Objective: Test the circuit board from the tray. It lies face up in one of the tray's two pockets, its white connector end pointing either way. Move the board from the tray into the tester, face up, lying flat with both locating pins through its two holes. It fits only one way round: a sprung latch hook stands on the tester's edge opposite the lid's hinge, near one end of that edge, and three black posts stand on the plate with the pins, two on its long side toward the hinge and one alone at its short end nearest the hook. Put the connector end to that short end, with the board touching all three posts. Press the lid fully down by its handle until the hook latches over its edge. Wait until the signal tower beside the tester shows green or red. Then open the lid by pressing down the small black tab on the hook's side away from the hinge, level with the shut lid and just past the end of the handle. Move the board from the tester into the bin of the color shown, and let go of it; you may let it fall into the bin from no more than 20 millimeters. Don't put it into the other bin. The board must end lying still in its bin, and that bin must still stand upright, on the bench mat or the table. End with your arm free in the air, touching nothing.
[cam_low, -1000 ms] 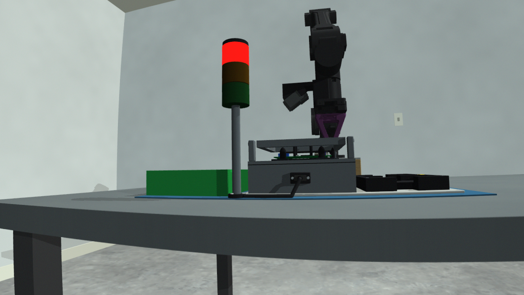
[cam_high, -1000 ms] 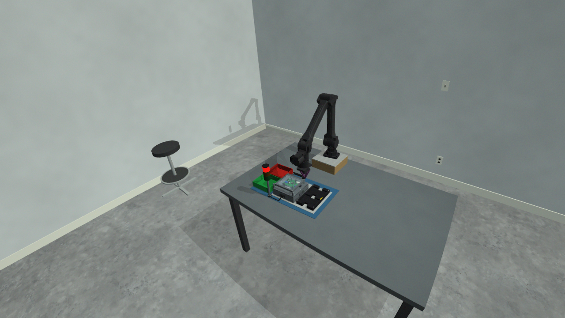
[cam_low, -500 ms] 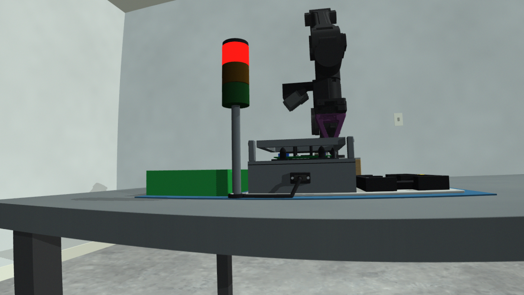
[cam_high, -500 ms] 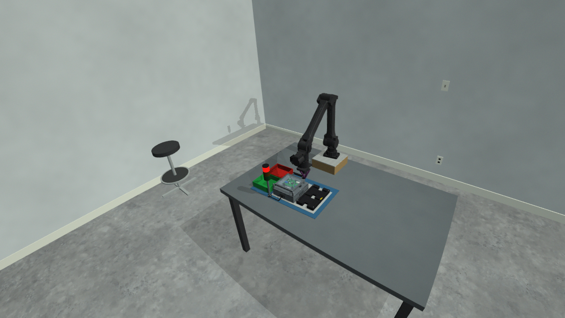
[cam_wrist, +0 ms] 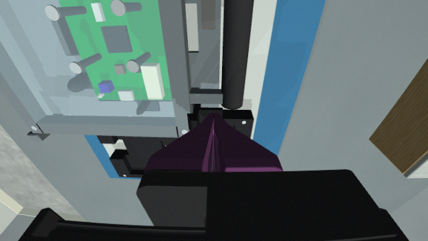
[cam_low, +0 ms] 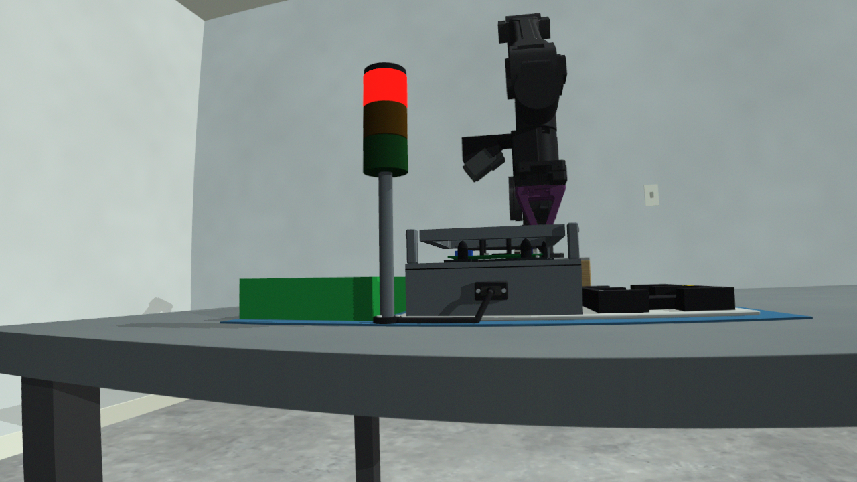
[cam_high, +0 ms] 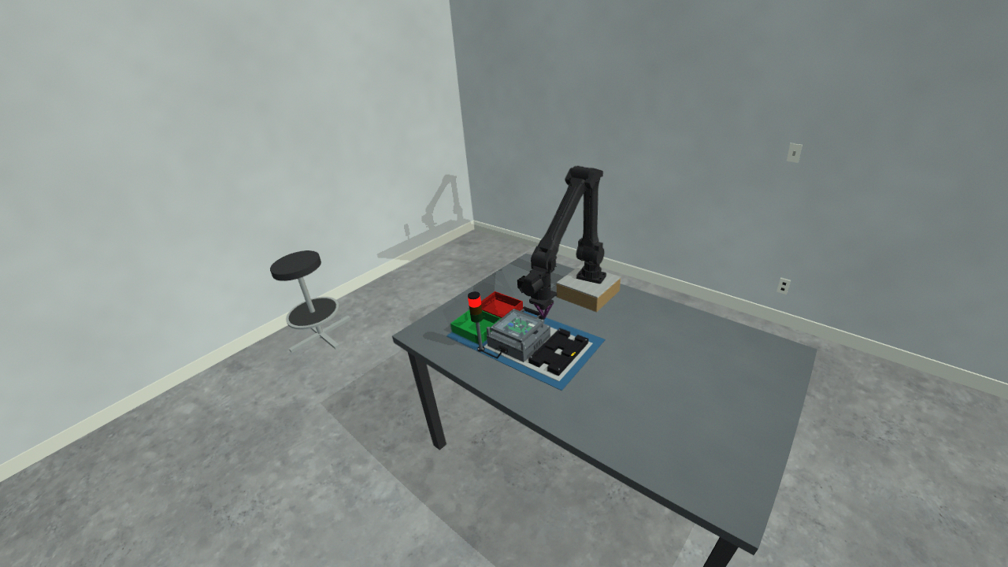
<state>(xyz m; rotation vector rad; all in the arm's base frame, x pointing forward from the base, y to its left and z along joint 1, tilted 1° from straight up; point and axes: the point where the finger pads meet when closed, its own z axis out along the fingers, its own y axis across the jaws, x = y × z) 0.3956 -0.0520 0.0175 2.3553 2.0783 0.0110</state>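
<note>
Right now my hand is 1 cm short of the black latch hook and 1 cm above it. From my hand the other things lie so: green circuit board: 7 cm to the right, 6 cm ahead, 3 cm below; black tester plate: 7 cm ahead, 6 cm to the right, 3 cm below; clear lid: 7 cm to the right, 7 cm ahead, 1 cm below.
</note>
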